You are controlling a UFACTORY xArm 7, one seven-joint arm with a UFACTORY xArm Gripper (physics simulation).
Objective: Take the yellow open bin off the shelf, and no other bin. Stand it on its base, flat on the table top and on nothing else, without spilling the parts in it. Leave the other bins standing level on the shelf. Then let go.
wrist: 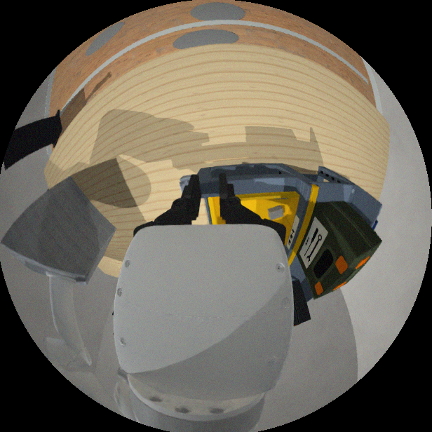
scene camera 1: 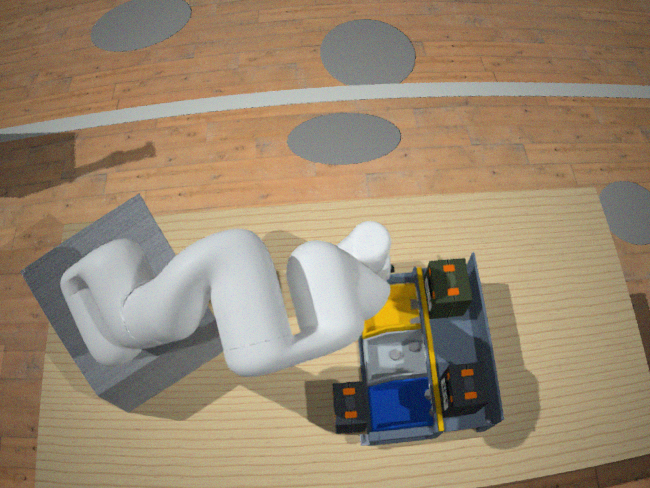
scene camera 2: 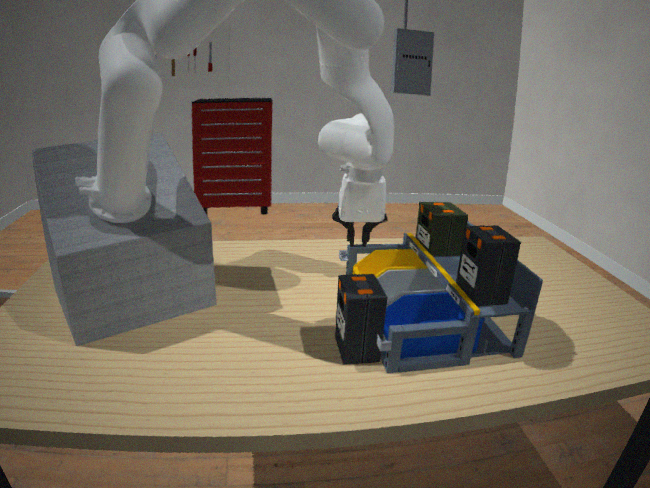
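Seen in the pictures: gripper, fingertip midpoint: (scene camera 2: pixel 357 243); arm's base, link origin: (scene camera 2: pixel 120 200).
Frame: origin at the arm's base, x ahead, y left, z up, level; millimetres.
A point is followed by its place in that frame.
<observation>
The yellow open bin (scene camera 1: pixel 393 315) {x 566, y -69, z -226 mm} (scene camera 2: pixel 388 258) {x 579, y -27, z -175 mm} (wrist: pixel 250 204) stands in the lower front row of the blue-grey shelf (scene camera 1: pixel 401 437) {x 482, y -362, z -150 mm} (scene camera 2: pixel 427 363) {x 487, y -364, z -221 mm} (wrist: pixel 260 172), at its far end, with small grey parts inside. The grey bin (scene camera 1: pixel 380 365) {x 499, y -178, z -226 mm} (scene camera 2: pixel 409 283) {x 573, y -140, z -186 mm} is beside it, then the blue bin (scene camera 1: pixel 399 404) {x 512, y -280, z -226 mm} (scene camera 2: pixel 427 309) {x 550, y -250, z -187 mm}. My gripper (scene camera 2: pixel 358 242) {x 517, y 16, z -147 mm} (wrist: pixel 209 184) points down near the shelf's far side rail, at the yellow bin's front end. Its fingers are partly open, with a visible gap and nothing seen held between them. The arm hides the fingertips in scene camera 1.
A dark green case (scene camera 1: pixel 450 288) {x 662, y -111, z -38 mm} (scene camera 2: pixel 442 228) {x 642, y -137, z -68 mm} (wrist: pixel 335 250) and a black case (scene camera 1: pixel 464 388) {x 607, y -324, z -12 mm} (scene camera 2: pixel 488 265) {x 588, y -355, z -55 mm} stand on the shelf behind the yellow strip. Another black case (scene camera 1: pixel 350 407) {x 396, y -275, z -103 mm} (scene camera 2: pixel 361 320) {x 381, y -308, z -146 mm} stands on the table before the blue bin. The arm's grey pedestal (scene camera 1: pixel 126 378) {x -40, y -110, z -59 mm} (scene camera 2: pixel 136 283) {x 21, y -89, z -140 mm} is at the left.
</observation>
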